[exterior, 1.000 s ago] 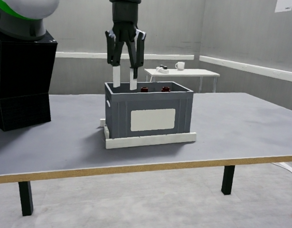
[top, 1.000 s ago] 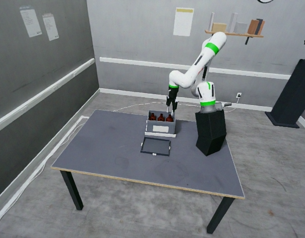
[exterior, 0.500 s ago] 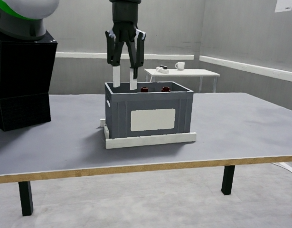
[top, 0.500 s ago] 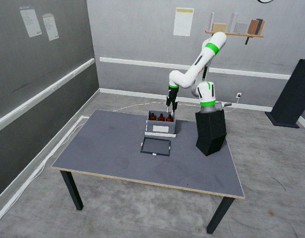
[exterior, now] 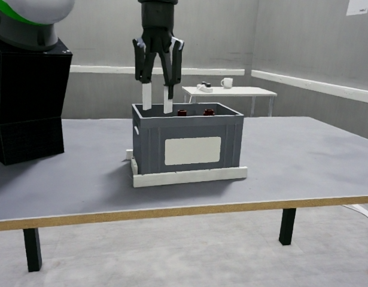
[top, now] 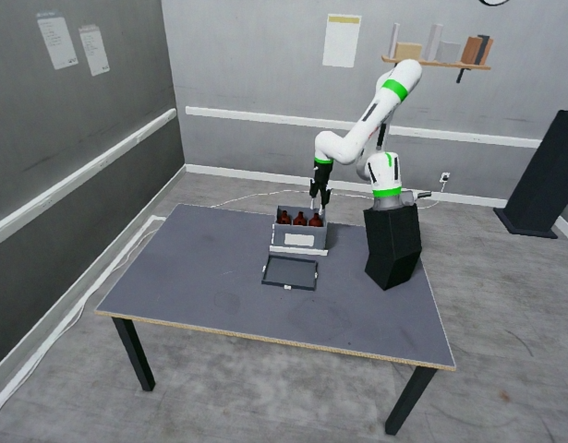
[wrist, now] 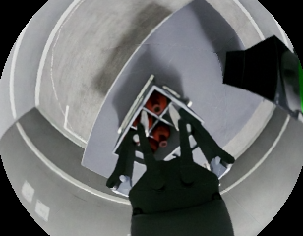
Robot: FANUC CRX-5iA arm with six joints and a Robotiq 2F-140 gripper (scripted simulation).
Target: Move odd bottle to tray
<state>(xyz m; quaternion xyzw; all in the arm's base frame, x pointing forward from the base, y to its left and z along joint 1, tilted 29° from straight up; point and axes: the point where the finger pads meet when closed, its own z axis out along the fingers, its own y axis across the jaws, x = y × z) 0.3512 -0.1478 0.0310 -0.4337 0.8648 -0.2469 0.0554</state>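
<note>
Now: hand 8 cm short of the grey crate, 5 cm to the right of it and 13 cm above it. Round my hand: dark tray: 10 cm ahead, 31 cm to the left, 20 cm below.
</note>
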